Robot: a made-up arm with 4 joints.
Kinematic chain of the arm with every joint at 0, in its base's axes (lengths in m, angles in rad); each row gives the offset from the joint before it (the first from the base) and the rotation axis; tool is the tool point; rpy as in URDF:
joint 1: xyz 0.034 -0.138 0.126 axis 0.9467 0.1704 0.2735
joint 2: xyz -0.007 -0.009 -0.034 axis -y
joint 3: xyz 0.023 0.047 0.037 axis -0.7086 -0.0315 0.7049
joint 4: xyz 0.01 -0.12 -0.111 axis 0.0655 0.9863 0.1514
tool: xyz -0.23 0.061 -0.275 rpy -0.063 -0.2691 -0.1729
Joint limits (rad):
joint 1: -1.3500..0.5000
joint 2: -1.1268..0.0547
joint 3: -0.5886..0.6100
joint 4: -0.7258..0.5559
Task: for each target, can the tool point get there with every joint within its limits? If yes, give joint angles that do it. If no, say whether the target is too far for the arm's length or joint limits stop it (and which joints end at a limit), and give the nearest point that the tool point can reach.
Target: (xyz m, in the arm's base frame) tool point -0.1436 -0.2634 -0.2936
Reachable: yes | joints -0.6892 -0.4778 -0.3642 -0.5295
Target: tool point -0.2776 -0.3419 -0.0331
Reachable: yes | joints 0.3302 -0.9089 0.4967 -0.0044
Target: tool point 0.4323 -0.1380 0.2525
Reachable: no: joint limits stop it (at a limit: joint 2, joint 3, joint 4) | nearest point 0.0756 -0.5857 0.2106 | short by 0.574 m
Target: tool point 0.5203 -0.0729 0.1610
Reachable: no: joint limits stop it (at a limit: joint 2, joint 3, joint 4) | nearest point 0.1586 -0.2154 -0.3074 | short by 0.609 m
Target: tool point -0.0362 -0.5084 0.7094
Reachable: no: too far | nearest point -0.1967 -0.3238 0.3028 | short by 0.474 m
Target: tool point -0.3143 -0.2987 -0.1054
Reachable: yes | joints -1.1195 -0.8525 -0.0506 -0.3819
